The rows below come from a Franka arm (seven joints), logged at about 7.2 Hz.
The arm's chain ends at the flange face. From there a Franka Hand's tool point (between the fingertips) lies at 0.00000 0.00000 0.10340 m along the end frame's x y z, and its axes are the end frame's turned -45 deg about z.
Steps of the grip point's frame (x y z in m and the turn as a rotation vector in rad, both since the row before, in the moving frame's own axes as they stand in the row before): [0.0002, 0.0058, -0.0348, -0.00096, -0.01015, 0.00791]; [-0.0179, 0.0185, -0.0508, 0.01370, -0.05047, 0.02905]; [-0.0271, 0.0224, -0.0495, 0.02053, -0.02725, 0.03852]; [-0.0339, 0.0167, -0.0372, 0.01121, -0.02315, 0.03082]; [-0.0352, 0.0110, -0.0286, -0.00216, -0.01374, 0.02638]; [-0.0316, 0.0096, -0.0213, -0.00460, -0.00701, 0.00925]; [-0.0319, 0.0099, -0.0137, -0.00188, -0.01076, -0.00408]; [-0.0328, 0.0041, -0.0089, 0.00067, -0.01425, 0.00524]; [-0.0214, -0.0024, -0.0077, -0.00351, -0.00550, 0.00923]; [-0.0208, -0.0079, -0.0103, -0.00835, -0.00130, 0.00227]
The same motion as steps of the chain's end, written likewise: [0.0049, 0.0032, -0.0348, -0.00786, -0.00650, 0.00791]; [0.0052, 0.0231, -0.0507, -0.02600, -0.04538, 0.02905]; [0.0002, 0.0346, -0.0494, -0.00475, -0.03379, 0.03852]; [-0.0096, 0.0349, -0.0372, -0.00844, -0.02430, 0.03082]; [-0.0163, 0.0315, -0.0286, -0.01124, -0.00819, 0.02638]; [-0.0154, 0.0283, -0.0213, -0.00821, -0.00170, 0.00925]; [-0.0149, 0.0286, -0.0137, -0.00894, -0.00628, -0.00408]; [-0.0192, 0.0251, -0.0089, -0.00960, -0.01055, 0.00524]; [-0.0167, 0.0128, -0.0077, -0.00637, -0.00141, 0.00923]; [-0.0208, 0.0084, -0.0103, -0.00682, 0.00499, 0.00227]
